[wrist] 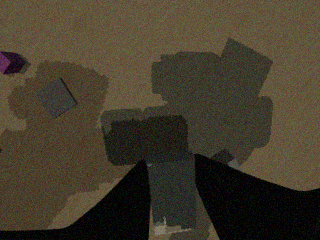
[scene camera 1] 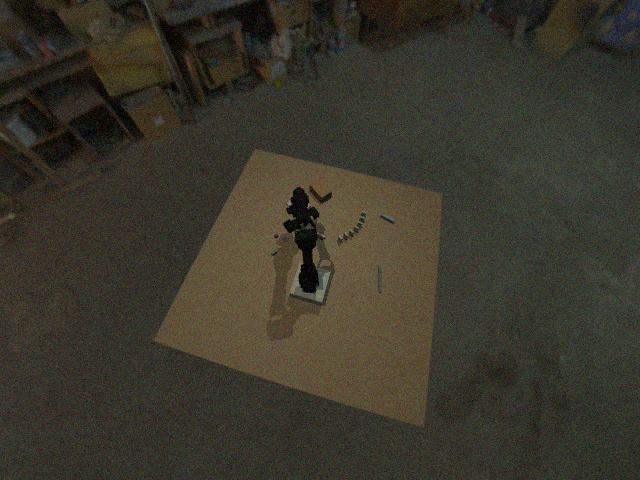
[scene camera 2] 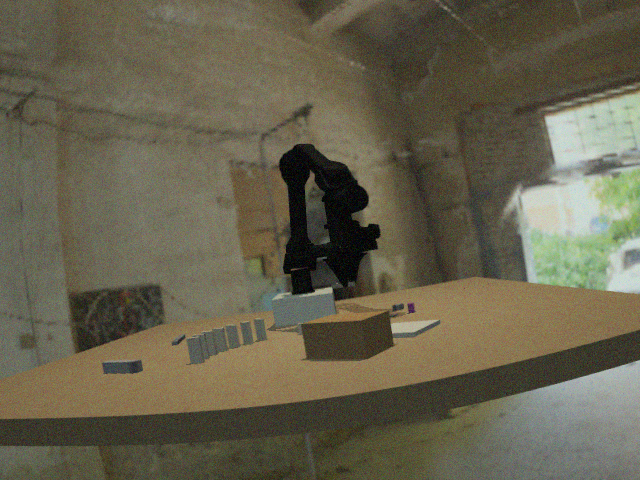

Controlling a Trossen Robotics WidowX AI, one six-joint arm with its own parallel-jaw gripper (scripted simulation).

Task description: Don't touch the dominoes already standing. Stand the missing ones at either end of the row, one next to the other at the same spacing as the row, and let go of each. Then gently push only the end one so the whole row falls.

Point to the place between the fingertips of my gripper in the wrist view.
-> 169,164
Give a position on a brown box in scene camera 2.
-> At 356,335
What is my gripper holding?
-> A grey domino.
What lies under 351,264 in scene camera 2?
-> My gripper.
